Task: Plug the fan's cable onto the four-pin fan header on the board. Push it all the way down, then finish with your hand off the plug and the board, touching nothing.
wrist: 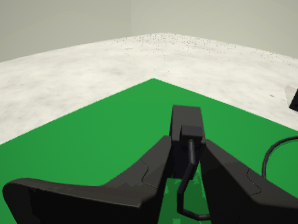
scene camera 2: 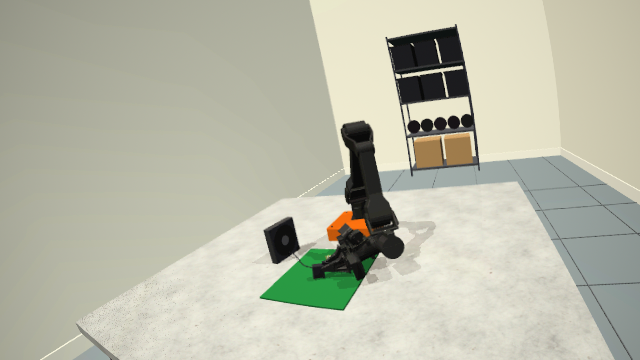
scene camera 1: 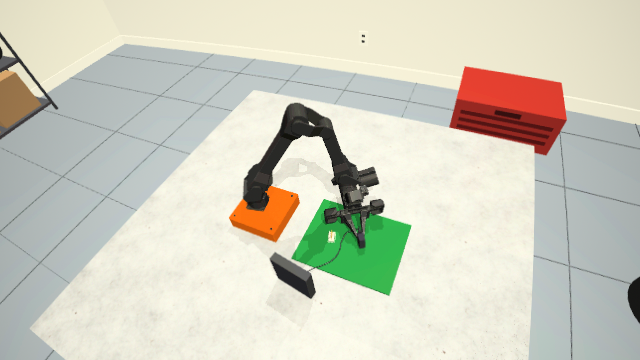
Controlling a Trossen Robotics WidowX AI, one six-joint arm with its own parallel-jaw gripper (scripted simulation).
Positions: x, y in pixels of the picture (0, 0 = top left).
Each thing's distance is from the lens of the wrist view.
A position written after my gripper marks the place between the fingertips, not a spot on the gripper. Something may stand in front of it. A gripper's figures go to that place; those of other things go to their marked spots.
my gripper (wrist: 185, 144): 10 cm
black plug (wrist: 186, 124): 10 cm
green board (wrist: 90, 146): 15 cm
The marked spots on the black plug and the green board are 8 cm apart.
